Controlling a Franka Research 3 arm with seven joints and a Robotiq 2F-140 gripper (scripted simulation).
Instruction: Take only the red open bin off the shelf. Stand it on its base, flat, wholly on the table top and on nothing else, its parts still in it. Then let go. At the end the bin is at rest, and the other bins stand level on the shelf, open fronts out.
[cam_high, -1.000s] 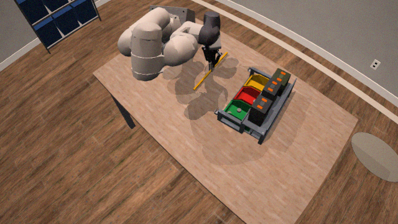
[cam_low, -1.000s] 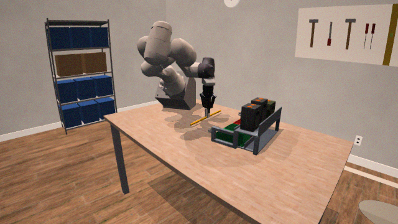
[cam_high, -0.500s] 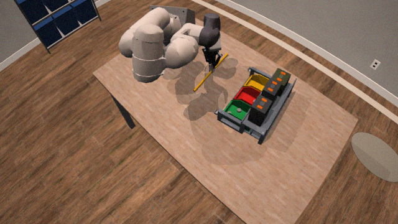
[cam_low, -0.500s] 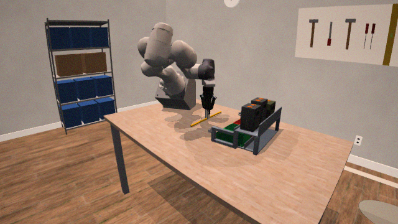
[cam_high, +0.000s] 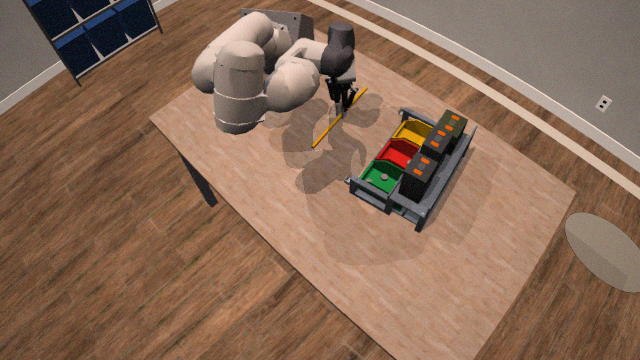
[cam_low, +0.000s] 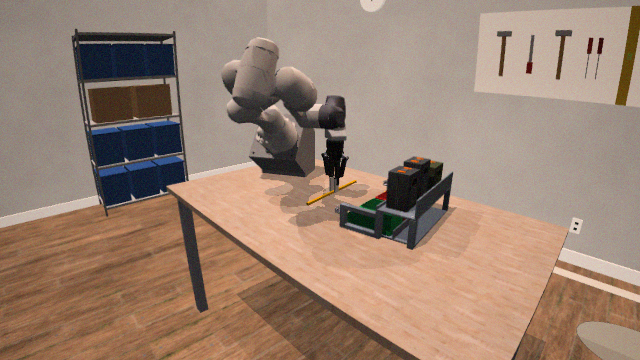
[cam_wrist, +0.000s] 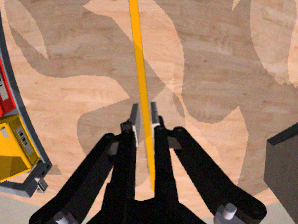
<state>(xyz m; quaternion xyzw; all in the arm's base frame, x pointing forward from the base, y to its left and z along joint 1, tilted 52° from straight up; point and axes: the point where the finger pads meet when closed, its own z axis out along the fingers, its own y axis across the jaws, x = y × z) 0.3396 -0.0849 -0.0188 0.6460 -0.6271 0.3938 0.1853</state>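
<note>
Now: the yellow bar 30 mm below my hand. Round my hand: red open bin (300 mm ahead, 110 mm to the right); then yellow bin (310 mm ahead); then green bin (280 mm ahead, 220 mm to the right).
</note>
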